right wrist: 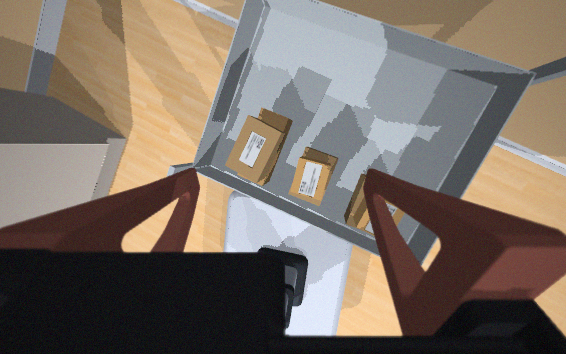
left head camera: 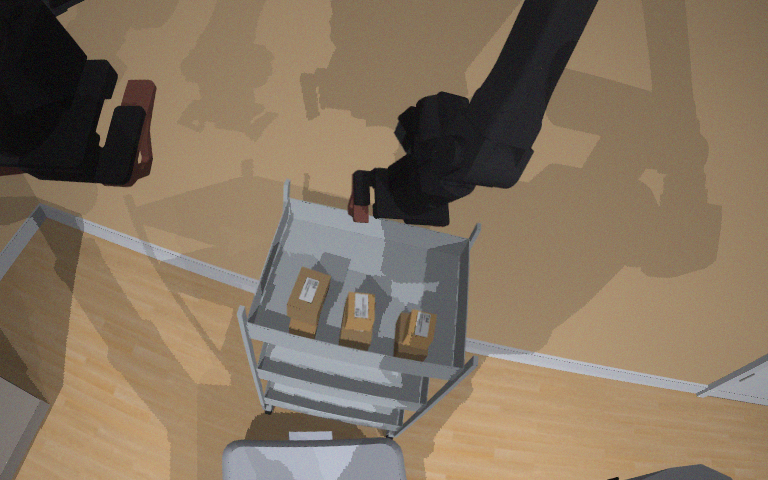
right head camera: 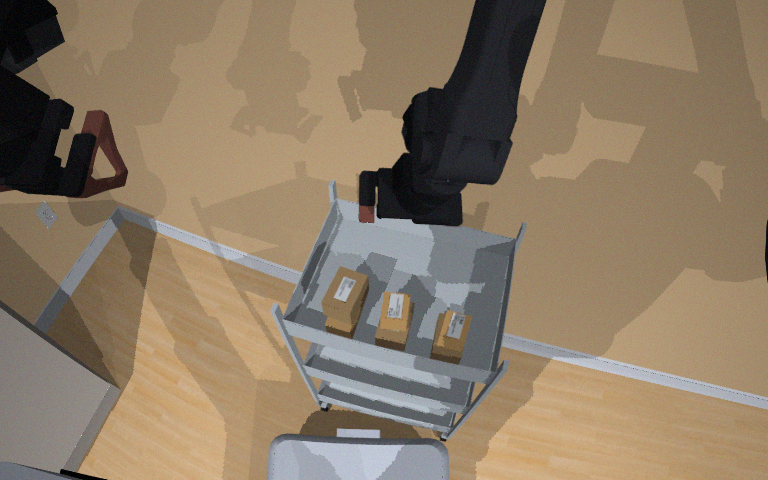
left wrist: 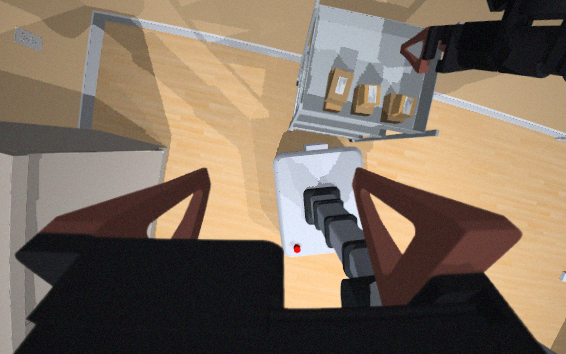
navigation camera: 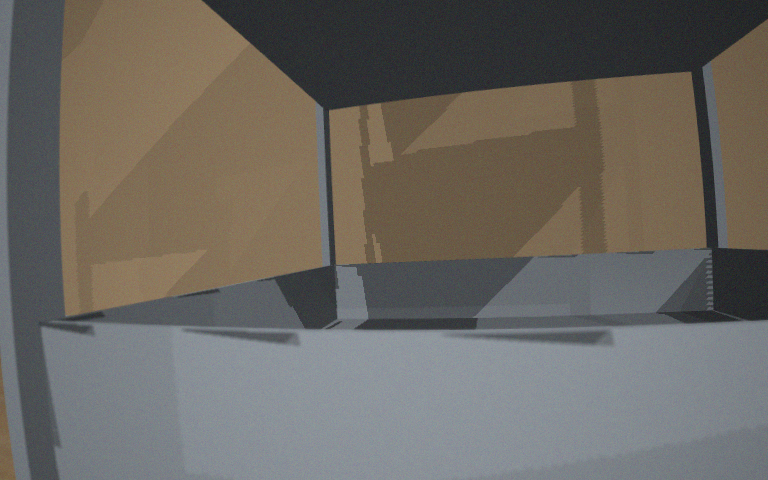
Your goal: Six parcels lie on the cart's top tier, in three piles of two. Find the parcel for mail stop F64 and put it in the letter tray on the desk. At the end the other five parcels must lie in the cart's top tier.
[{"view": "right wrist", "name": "right gripper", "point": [281, 177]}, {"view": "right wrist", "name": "grey three-tier cart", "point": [374, 95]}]
